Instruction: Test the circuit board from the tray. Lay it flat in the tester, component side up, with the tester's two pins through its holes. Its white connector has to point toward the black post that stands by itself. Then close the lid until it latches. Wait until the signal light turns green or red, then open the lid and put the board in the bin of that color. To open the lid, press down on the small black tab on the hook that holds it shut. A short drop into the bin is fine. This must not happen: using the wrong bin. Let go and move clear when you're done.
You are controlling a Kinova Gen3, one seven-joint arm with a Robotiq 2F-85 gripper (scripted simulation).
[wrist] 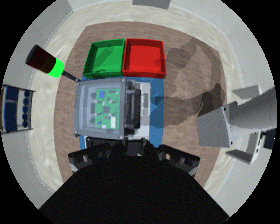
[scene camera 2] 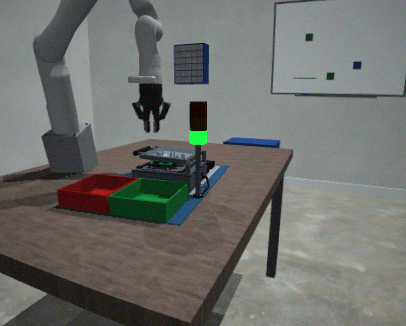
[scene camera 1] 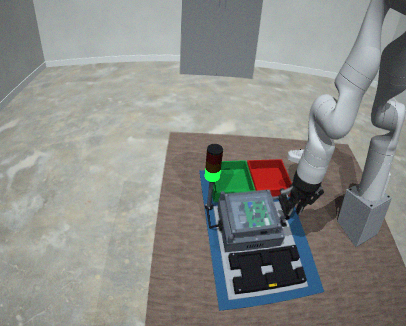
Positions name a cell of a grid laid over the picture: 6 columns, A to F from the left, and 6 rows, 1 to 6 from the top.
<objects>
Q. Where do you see a clear lid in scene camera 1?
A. D4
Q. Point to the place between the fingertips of my gripper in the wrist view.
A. C4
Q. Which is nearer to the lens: the green bin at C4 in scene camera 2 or the red bin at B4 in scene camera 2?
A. The green bin.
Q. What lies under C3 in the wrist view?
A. A clear lid.
</objects>
